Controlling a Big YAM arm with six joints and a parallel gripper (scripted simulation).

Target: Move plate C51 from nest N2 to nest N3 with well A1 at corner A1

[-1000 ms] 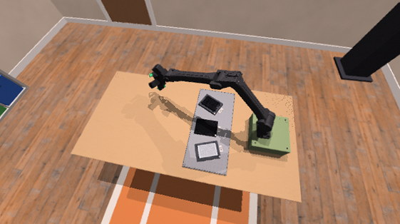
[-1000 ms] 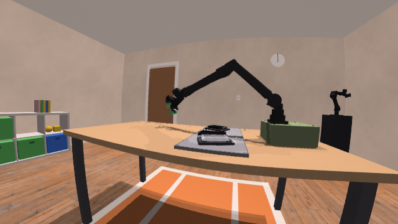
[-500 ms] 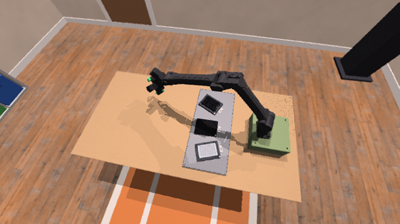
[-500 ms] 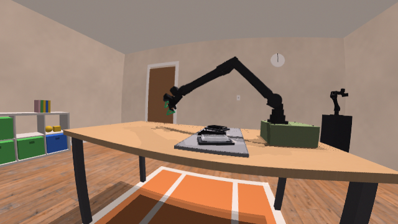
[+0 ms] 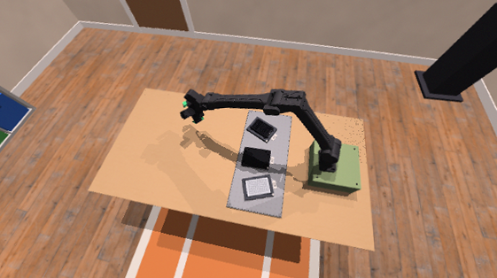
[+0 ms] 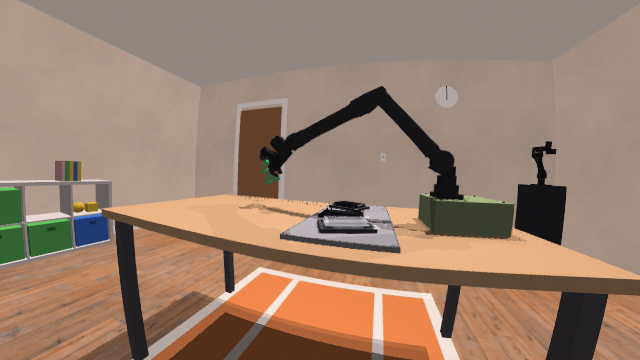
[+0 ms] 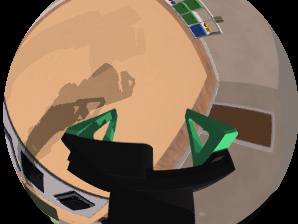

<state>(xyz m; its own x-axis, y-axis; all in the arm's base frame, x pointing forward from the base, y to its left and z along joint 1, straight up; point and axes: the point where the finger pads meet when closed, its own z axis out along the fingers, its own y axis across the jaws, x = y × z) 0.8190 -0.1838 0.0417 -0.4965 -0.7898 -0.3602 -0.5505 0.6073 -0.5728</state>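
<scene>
Now: the white 96-well plate 46 cm behind my hand, 35 cm to the left of it and 12 cm below it. Round my hand: dark plate 44 cm behind, 2 cm to the right, 12 cm below; black nest 43 cm behind, 18 cm to the left, 13 cm below.
</scene>
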